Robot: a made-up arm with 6 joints.
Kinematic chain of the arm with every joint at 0, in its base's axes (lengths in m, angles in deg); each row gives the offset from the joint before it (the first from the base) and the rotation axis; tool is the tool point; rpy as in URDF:
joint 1: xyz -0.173 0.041 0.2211 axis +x
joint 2: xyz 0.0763 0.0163 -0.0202 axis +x
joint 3: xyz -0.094 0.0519 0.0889 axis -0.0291 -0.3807 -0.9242
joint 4: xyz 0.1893 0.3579 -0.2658 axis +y
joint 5: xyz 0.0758 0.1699 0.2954 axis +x
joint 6: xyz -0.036 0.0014 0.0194 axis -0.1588 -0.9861 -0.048
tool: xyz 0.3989 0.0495 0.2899 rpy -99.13 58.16 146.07
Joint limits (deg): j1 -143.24..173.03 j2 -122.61..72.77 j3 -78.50..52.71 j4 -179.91..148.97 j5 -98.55..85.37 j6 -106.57..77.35
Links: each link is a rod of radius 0.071 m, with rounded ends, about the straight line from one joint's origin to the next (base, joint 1, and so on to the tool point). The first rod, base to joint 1, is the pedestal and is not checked.
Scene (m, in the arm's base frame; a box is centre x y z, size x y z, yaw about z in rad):
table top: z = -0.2
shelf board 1: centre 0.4 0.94 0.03 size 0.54 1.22 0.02 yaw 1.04
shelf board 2: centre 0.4 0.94 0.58 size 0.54 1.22 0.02 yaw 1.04
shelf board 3: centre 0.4 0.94 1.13 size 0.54 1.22 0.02 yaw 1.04
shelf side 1: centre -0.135 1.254 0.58 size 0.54 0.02 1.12 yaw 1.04
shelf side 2: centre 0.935 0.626 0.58 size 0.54 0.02 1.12 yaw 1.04
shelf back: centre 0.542 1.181 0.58 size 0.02 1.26 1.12 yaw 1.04
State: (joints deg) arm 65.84 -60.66 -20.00 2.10 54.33 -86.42
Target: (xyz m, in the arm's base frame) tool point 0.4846 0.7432 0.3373
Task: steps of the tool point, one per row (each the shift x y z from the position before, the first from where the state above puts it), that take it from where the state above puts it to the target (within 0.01 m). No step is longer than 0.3 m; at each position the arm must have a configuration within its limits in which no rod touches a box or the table.
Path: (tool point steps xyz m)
1: 0.2523 -0.1537 0.0045
2: 0.1804 -0.2151 0.0726

